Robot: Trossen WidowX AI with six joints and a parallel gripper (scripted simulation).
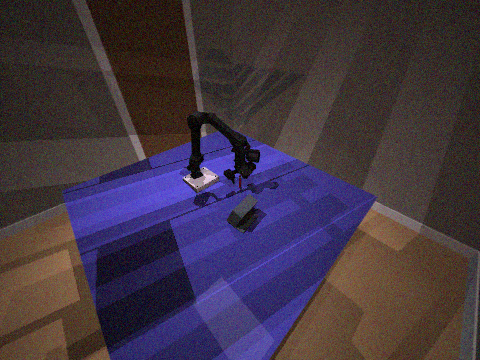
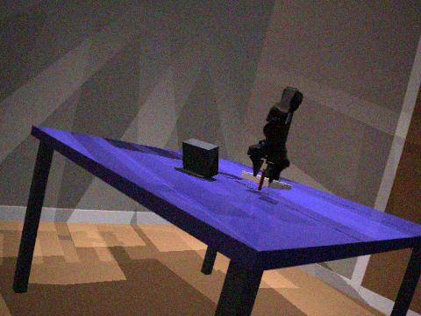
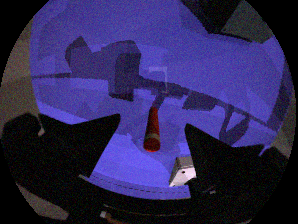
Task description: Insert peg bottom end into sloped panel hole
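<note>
Right now the red peg is 2 cm above my gripper tip. Also, from my gripper tip: dark sloped panel (21 cm ahead, 13 cm to the right, 2 cm above).
</note>
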